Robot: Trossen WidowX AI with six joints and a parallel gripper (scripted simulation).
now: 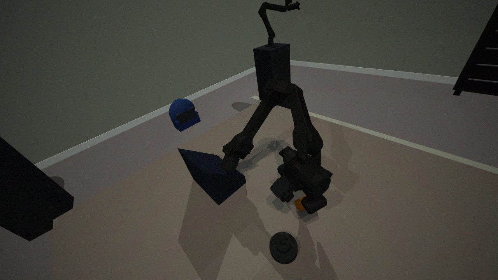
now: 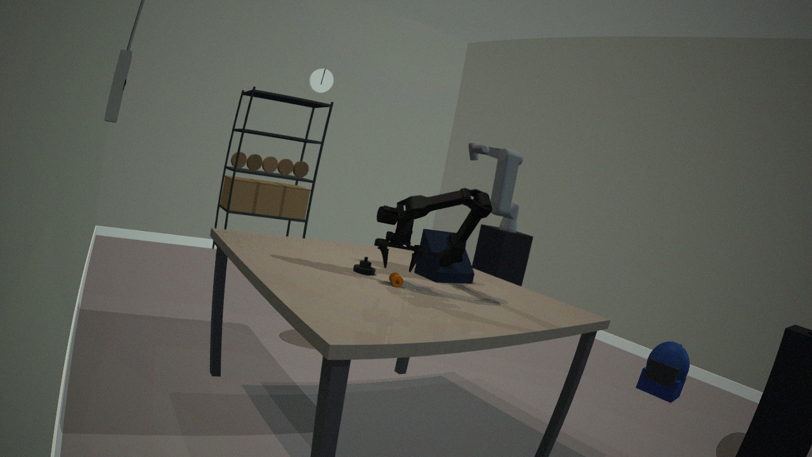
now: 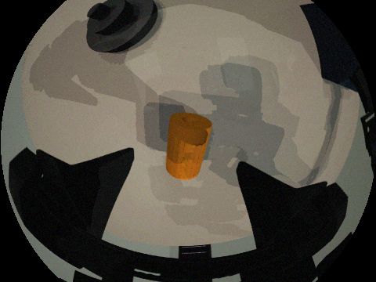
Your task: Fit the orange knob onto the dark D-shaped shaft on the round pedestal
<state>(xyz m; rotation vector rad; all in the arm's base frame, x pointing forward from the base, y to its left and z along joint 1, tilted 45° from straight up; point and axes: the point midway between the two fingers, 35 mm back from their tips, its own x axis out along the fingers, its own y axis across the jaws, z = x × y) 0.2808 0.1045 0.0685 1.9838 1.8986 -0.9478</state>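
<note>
Now: the orange knob 3 cm below my gripper tip and 1 cm to the left of it. The rest, counted from my gripper tip: round dark pedestal (15 cm to the right, 6 cm ahead, 2 cm below).
</note>
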